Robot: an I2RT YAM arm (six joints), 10 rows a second.
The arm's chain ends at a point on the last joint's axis. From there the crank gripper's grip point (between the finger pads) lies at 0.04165 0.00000 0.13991 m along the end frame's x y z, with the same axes.
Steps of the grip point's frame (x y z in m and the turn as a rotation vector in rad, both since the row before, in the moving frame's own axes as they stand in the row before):
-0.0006 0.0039 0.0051 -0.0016 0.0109 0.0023
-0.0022 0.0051 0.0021 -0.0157 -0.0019 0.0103
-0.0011 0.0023 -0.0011 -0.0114 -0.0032 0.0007
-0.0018 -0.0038 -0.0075 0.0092 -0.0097 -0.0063
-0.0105 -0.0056 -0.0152 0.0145 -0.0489 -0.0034
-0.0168 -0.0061 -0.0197 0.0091 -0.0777 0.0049
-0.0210 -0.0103 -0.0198 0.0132 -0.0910 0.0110
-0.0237 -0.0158 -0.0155 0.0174 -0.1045 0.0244
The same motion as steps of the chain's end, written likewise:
-0.0021 0.0036 0.0056 -0.0016 0.0109 0.0023
-0.0019 0.0025 0.0020 -0.0157 -0.0019 0.0103
-0.0007 0.0007 -0.0012 -0.0114 -0.0032 0.0007
-0.0004 -0.0023 -0.0079 0.0092 -0.0097 -0.0063
-0.0036 -0.0034 -0.0171 0.0145 -0.0489 -0.0034
-0.0058 -0.0050 -0.0225 0.0091 -0.0777 0.0049
-0.0081 -0.0088 -0.0230 0.0132 -0.0910 0.0110
-0.0089 -0.0142 -0.0191 0.0174 -0.1045 0.0244

